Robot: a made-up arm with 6 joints. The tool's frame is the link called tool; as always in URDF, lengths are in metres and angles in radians. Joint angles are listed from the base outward.
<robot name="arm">
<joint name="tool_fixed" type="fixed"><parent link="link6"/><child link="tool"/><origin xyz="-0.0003 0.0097 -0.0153" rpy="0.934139 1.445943 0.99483"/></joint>
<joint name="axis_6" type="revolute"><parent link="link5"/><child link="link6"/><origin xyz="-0.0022 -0.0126 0.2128" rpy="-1.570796 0 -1.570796"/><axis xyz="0 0 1"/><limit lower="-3.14" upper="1.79"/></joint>
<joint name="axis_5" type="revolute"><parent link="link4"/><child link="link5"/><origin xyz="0.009 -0.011 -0.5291" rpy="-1.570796 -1.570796 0"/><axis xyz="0 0 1"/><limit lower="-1.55" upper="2.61"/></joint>
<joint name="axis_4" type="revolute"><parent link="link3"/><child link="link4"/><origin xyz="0.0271 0.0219 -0.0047" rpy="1.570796 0 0"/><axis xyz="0 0 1"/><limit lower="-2.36" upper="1.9"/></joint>
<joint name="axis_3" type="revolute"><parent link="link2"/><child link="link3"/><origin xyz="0.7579 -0.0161 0.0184" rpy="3.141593 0 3.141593"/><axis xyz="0 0 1"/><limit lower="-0.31" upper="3.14"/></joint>
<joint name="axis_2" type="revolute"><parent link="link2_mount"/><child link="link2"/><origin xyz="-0.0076 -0.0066 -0.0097" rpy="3.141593 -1.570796 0"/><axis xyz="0 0 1"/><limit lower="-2.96" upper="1.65"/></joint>
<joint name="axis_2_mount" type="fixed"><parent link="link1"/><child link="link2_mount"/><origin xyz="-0.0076 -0.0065 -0.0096" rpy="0 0 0"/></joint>
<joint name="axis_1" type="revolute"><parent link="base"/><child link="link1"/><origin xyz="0.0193 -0.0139 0.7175" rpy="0 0 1.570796"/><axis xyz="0 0 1"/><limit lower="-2.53" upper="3.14"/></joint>
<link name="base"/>
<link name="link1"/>
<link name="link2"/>
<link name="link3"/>
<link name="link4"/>
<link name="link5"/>
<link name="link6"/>
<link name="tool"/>
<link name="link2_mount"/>
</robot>
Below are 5 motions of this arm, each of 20 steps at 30 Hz.
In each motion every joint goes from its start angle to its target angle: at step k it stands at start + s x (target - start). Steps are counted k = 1, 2, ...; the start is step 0. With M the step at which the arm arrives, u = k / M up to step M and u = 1 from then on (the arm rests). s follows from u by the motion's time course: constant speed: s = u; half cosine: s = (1 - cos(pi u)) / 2; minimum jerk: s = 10 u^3 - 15 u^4 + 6 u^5.
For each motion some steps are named. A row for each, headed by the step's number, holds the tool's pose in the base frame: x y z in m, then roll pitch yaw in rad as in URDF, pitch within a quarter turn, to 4 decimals.
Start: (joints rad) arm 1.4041 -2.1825 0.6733 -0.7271 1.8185 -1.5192
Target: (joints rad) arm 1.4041 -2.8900 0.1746 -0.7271 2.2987 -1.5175
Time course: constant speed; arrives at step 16
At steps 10, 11, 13, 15, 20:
10: 0.0167 -0.8638 0.2752 0.3224 0.6906 0.5677
11: 0.0206 -0.8372 0.2541 0.3581 0.6685 0.6099
13: 0.0288 -0.7820 0.2158 0.4234 0.6203 0.6889
15: 0.0373 -0.7246 0.1829 0.4808 0.5677 0.7609
20: 0.0417 -0.6952 0.1686 0.5068 0.5399 0.7945

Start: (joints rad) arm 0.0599 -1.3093 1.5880 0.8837 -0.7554 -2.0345
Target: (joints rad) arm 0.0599 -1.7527 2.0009 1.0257 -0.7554 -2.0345
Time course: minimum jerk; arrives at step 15
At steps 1, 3, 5, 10, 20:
1: -1.2866 -0.2192 0.8914 -2.3640 -0.5159 -2.3843
3: -1.2910 -0.2183 0.8442 -2.3364 -0.4745 -2.3991
5: -1.2936 -0.2150 0.7144 -2.2668 -0.3590 -2.4301
10: -1.1778 -0.1945 0.2430 -2.0343 0.0895 -2.4468
20: -1.0914 -0.1842 0.0933 -1.9450 0.2483 -2.4168

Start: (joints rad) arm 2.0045 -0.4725 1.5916 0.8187 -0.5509 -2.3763
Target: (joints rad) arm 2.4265 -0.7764 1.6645 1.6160 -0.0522 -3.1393
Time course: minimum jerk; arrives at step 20
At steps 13, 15, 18, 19, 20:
13: 0.7348 -0.7435 1.5417 -1.8823 -0.6813 -0.5156
15: 0.7849 -0.7437 1.4924 -1.8112 -0.6244 -0.5532
18: 0.8205 -0.7400 1.4571 -1.7681 -0.5885 -0.5755
19: 0.8233 -0.7396 1.4543 -1.7650 -0.5859 -0.5771
20: 0.8237 -0.7396 1.4539 -1.7645 -0.5855 -0.5774

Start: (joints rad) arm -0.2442 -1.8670 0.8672 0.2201 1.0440 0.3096
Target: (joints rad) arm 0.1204 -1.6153 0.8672 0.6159 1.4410 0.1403
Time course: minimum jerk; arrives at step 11
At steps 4, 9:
4: -1.2227 0.0013 0.7190 2.3728 0.6107 2.4763
9: -1.1884 -0.2862 0.8962 2.2770 0.5748 2.3587

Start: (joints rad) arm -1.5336 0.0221 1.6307 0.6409 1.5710 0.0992
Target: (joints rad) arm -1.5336 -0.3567 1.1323 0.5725 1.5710 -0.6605
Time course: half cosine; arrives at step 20
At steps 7, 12, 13, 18, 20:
7: -0.1298 0.1397 1.9895 -3.1013 0.0829 0.8885
12: -0.1363 0.2192 1.9713 -2.7828 0.0715 0.9436
13: -0.1376 0.2340 1.9660 -2.7226 0.0681 0.9548
18: -0.1421 0.2835 1.9432 -2.5172 0.0529 0.9944
20: -0.1426 0.2882 1.9406 -2.4971 0.0511 0.9983

